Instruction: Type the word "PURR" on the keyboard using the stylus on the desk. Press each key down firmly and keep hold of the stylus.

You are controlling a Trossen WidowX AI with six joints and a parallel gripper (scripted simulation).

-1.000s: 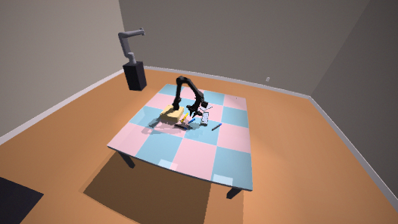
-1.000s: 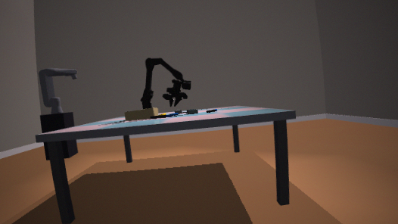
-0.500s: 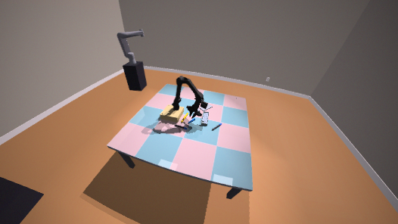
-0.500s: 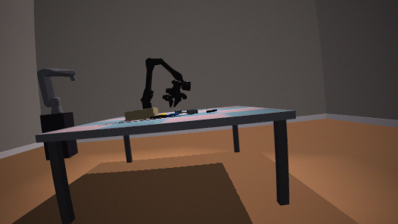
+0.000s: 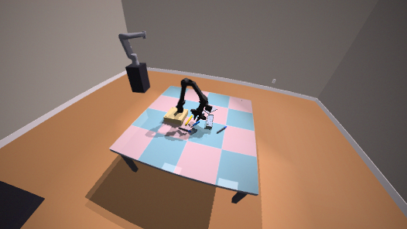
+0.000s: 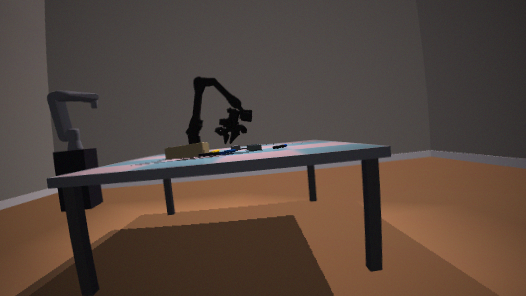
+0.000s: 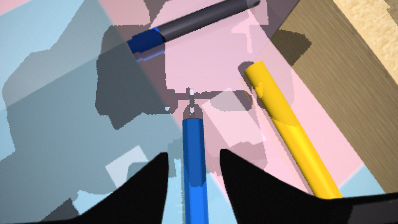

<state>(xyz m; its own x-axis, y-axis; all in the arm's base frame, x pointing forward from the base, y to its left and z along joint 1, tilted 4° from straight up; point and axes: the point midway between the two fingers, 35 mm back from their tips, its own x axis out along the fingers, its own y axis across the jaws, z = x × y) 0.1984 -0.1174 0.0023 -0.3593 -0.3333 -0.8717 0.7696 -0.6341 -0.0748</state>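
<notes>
My gripper tip is now 4 cm above the blue stylus, 1 cm to the left of it and 1 cm past it. From my gripper tip the other things lie so: yellow pen 7 cm behind, 5 cm to the left, 4 cm below.
</notes>
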